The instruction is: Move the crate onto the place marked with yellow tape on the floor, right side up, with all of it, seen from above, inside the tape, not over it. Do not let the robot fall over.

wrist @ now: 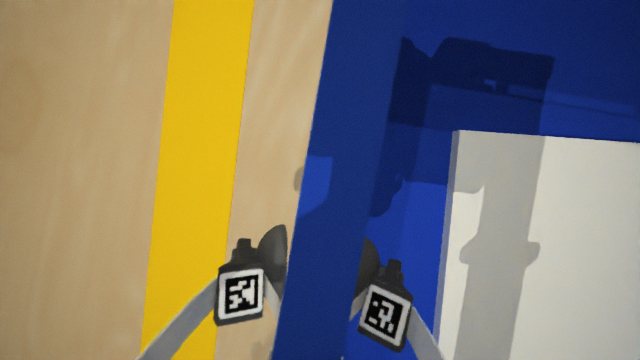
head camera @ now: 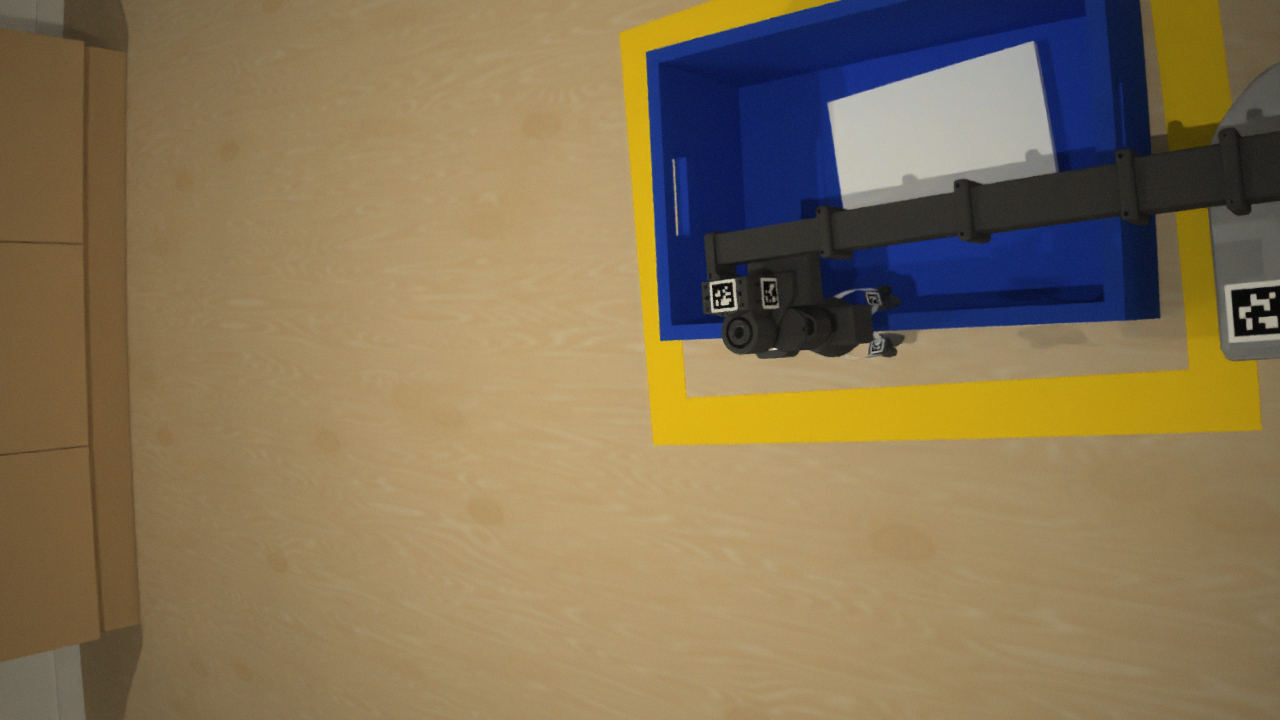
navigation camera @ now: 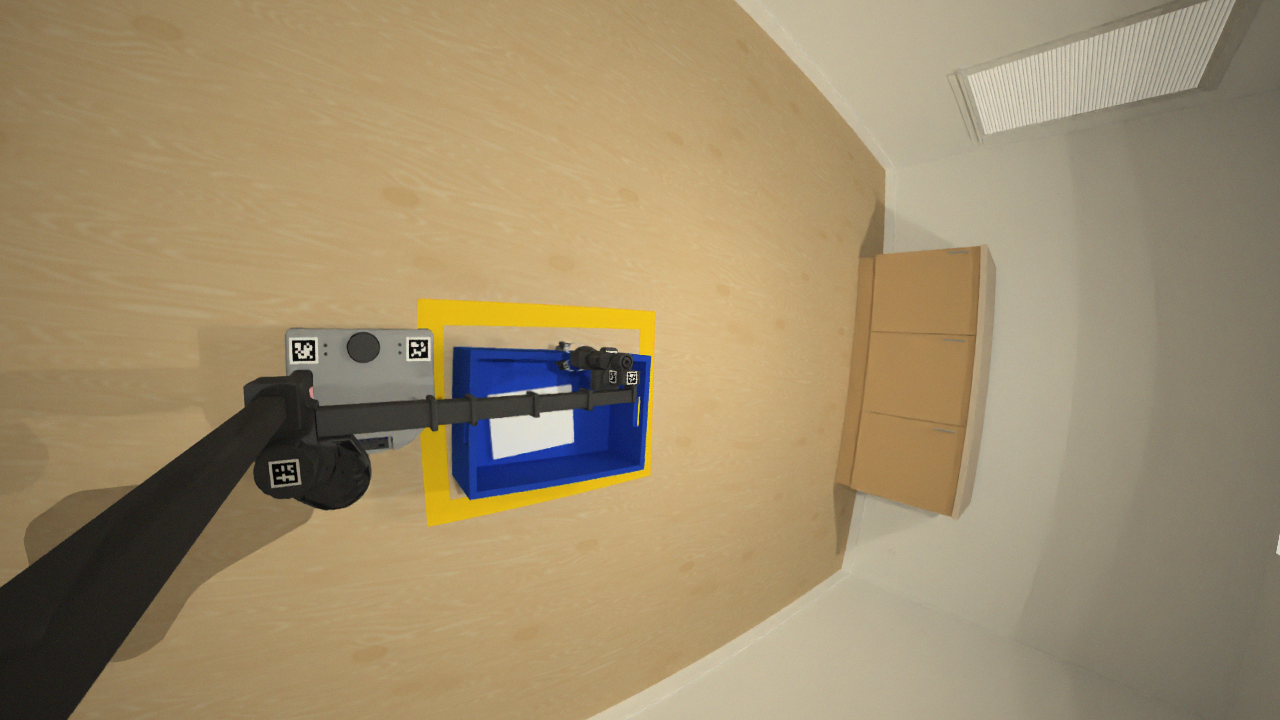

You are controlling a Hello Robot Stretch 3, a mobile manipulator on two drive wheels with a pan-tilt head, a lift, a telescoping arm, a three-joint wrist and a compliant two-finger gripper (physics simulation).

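Pixels of known places: robot's base, origin of the base link: (navigation camera: 363,346).
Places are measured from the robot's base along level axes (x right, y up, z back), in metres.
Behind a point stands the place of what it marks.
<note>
The blue crate (head camera: 1029,277) {x 0.405, y 0.018, z 0.069 m} (navigation camera: 554,476) {x 0.503, y 0.193, z 0.394 m} (wrist: 350,100) is right side up with a white slab (head camera: 939,125) {x 0.500, y 0.033, z 0.282 m} (navigation camera: 528,438) {x 0.486, y 0.033, z 0.310 m} (wrist: 590,200) inside. The yellow tape (head camera: 939,407) {x 0.548, y 0.000, z -0.093 m} (navigation camera: 537,315) {x 0.531, y 0.000, z -0.099 m} (wrist: 200,150) runs around it. Bare floor shows between one long crate wall and the tape. The crate's far short end overlaps the tape in the head and navigation views. Whether its underside touches the floor I cannot tell. My gripper (head camera: 885,322) {x 0.551, y 0.128, z 0.028 m} (navigation camera: 563,355) {x 0.551, y 0.128, z 0.028 m} (wrist: 318,254) {x 0.551, y 0.128, z 0.028 m} is shut on that long wall, one finger outside and one inside.
My grey base (head camera: 1244,241) {x 0.137, y 0.160, z 0.074 m} (navigation camera: 358,385) {x -0.014, y 0.160, z 0.088 m} stands at the crate's near short end, over part of the tape. My arm (head camera: 1038,197) {x 0.258, y 0.486, z 0.107 m} (navigation camera: 501,406) {x 0.244, y 0.486, z 0.101 m} reaches across the crate. A wooden cabinet (head camera: 44,340) {x 3.030, y 0.271, z 0.206 m} (navigation camera: 921,376) {x 3.032, y 0.548, z 0.187 m} stands by the wall beyond the far end.
</note>
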